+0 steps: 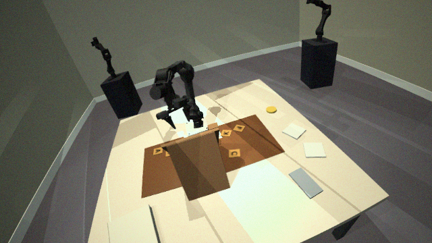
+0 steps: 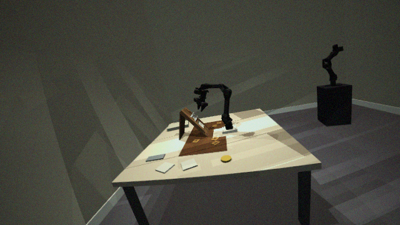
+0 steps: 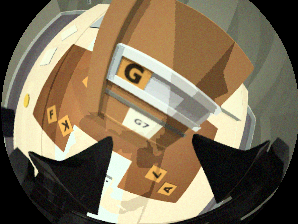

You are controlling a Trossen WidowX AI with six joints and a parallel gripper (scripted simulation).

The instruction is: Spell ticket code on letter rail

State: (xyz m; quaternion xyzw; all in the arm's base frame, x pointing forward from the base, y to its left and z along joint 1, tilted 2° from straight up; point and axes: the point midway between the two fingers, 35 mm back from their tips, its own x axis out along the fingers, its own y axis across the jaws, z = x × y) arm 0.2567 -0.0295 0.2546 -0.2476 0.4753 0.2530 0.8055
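Right now the orange tile marked 7 is 23 cm below my gripper tip, 15 cm to the right of it and 8 cm behind it. Round my gripper tip: brown mat 24 cm below, 8 cm behind, 6 cm to the left; white ticket 15 cm below, 2 cm ahead, 1 cm to the left; orange tile marked g 8 cm to the left, 6 cm below, 6 cm ahead.
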